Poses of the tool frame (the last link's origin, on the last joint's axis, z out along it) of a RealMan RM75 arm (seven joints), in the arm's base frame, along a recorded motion.
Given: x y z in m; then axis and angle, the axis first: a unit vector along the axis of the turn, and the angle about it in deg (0 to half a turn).
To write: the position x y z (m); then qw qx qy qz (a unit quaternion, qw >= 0). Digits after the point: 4 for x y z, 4 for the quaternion.
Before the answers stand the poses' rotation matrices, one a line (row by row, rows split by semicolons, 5 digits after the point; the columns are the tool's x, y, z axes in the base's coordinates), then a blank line. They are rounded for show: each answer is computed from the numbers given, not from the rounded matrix.
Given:
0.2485, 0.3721, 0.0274, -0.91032, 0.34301, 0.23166, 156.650
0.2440, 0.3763, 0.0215, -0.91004, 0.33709, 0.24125, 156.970
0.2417, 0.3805, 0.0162, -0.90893, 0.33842, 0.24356, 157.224
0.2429, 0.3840, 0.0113, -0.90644, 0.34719, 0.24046, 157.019
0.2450, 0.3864, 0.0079, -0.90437, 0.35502, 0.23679, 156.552
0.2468, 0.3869, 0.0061, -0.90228, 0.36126, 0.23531, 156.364
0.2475, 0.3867, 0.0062, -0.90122, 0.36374, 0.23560, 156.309
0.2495, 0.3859, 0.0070, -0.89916, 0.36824, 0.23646, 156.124
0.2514, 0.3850, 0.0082, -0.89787, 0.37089, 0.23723, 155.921
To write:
0.67139 -0.69074 -0.26855; -0.50710 -0.69243 0.51322; -0.54045 -0.20839 -0.81516
0.67003 -0.68346 -0.28972; -0.49470 -0.70210 0.51218; -0.55347 -0.19985 -0.80854
0.66586 -0.68550 -0.29448; -0.49692 -0.70190 0.51030; -0.55651 -0.19345 -0.80801
0.65743 -0.69832 -0.28308; -0.51056 -0.68912 0.51424; -0.55418 -0.19355 -0.80958
0.65082 -0.70985 -0.26934; -0.52141 -0.67575 0.52105; -0.55188 -0.19868 -0.80991
0.64383 -0.71892 -0.26199; -0.53024 -0.66604 0.52464; -0.55166 -0.19886 -0.81001
0.64020 -0.72265 -0.26061; -0.53332 -0.66227 0.52628; -0.55291 -0.19794 -0.80939
0.63336 -0.72959 -0.25799; -0.53817 -0.65483 0.53064; -0.55608 -0.19725 -0.80738
0.62920 -0.73383 -0.25614; -0.54025 -0.64984 0.53464; -0.55879 -0.19801 -0.80533

0.2485, 0.3721, 0.0274, 0.2024, -0.8915, 0.3359, 0.2269
0.2440, 0.3763, 0.0215, 0.1996, -0.8917, 0.3303, 0.2364
0.2417, 0.3805, 0.0162, 0.1975, -0.8910, 0.3318, 0.2388
0.2429, 0.3840, 0.0113, 0.1992, -0.8883, 0.3402, 0.2356
0.2450, 0.3864, 0.0079, 0.2032, -0.8855, 0.3476, 0.2319
0.2468, 0.3869, 0.0061, 0.2048, -0.8832, 0.3536, 0.2303
0.2475, 0.3867, 0.0062, 0.2053, -0.8820, 0.3560, 0.2306
0.2495, 0.3859, 0.0070, 0.2069, -0.8797, 0.3603, 0.2313
0.2514, 0.3850, 0.0082, 0.2086, -0.8781, 0.3627, 0.2320

